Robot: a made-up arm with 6 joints.
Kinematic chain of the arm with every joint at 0, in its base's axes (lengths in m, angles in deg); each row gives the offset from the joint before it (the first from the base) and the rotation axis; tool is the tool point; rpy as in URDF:
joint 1: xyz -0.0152 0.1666 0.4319 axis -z
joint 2: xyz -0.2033 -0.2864 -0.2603 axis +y
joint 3: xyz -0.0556 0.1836 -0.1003 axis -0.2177 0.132 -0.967
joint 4: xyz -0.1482 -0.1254 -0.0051 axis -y
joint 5: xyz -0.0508 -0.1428 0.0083 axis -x
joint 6: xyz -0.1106 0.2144 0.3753 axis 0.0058 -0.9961 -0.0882
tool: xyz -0.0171 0.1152 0.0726 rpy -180 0 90
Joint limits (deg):
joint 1: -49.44..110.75
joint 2: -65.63..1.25
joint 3: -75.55..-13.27
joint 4: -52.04..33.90
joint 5: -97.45..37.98
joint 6: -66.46..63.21
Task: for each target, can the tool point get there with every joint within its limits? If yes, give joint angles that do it. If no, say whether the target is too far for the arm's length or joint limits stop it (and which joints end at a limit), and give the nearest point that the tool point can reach.
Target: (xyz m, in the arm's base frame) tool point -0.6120 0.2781 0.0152
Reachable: yes | joints 13.91 -57.79 -20.21 -19.40 18.74 20.65
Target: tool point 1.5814 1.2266 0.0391
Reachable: no: too far | nearest point 0.2955 0.8035 0.0915 | short by 1.355 m
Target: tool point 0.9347 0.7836 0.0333
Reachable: no: joint limits stop it (at a limit: joint 1, joint 3, joint 4, joint 5) | nearest point 0.2958 0.7889 0.0764 | short by 0.640 m
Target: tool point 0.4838 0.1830 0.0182
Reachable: no: joint limits stop it (at a limit: joint 2, joint 3, joint 4, joint 5, joint 6) | nearest point 0.5696 0.1858 0.2183 | short by 0.218 m
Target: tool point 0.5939 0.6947 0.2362
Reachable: no: joint limits stop it (at a limit: joint 1, joint 2, joint 3, joint 5) | nearest point 0.2852 0.7360 0.2189 | short by 0.312 m
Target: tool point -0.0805 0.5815 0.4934
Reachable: yes | joints 96.81 -11.14 -33.63 -36.26 2.24 -6.63
